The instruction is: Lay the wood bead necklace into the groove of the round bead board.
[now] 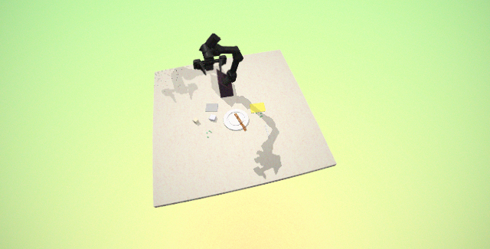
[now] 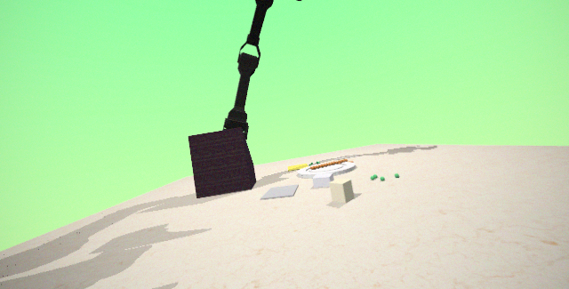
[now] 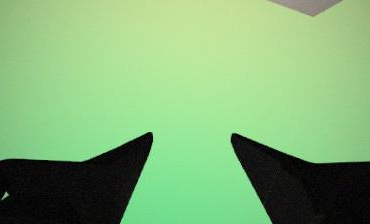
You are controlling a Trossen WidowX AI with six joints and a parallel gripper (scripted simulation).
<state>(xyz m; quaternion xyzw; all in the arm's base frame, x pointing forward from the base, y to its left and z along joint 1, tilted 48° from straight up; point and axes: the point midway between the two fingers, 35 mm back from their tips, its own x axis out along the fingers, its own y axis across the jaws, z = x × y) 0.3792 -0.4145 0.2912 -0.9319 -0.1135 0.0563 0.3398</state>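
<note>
Now: the round white bead board 110 mm behind my gripper tip, 100 mm to the left of it and 620 mm below it. Also, from my gripper tip: thin white strip (40 mm ahead, 320 mm to the left, 630 mm below); cream cube (140 mm behind, 220 mm to the right, 610 mm below); grey flat plate (260 mm behind, 80 mm to the right, 630 mm below).
</note>
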